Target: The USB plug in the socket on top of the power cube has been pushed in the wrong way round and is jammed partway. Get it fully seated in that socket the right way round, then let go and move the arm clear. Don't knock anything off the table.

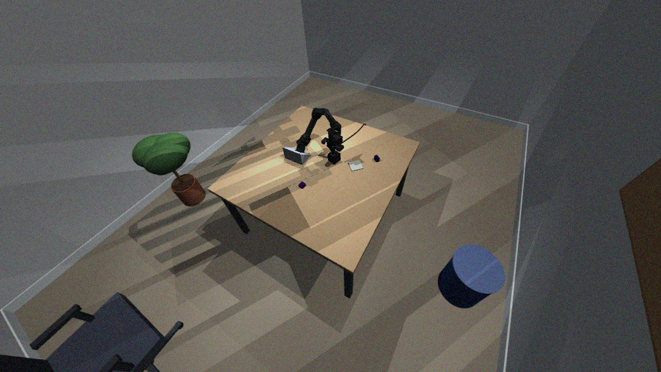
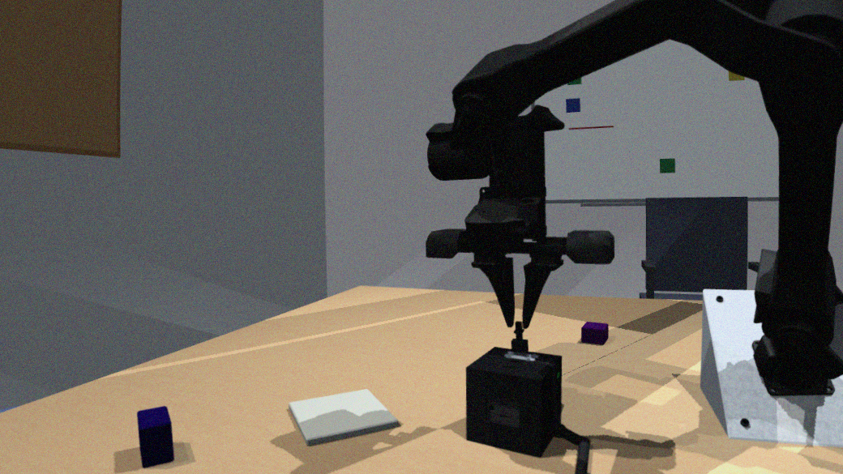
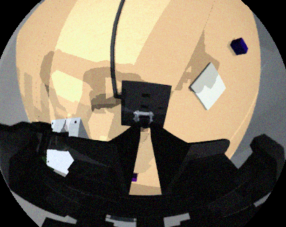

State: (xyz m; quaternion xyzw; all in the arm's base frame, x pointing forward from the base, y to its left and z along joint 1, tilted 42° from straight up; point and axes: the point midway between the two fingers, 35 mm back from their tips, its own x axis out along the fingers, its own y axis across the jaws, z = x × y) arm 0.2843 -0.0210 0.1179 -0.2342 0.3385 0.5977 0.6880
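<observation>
My gripper tip is 2 cm above the USB plug. Round my gripper tip: dark blue block: 33 cm ahead, 16 cm to the left, 9 cm below; flat pad: 19 cm ahead, 3 cm to the left, 10 cm below; USB socket: 4 cm below.
</observation>
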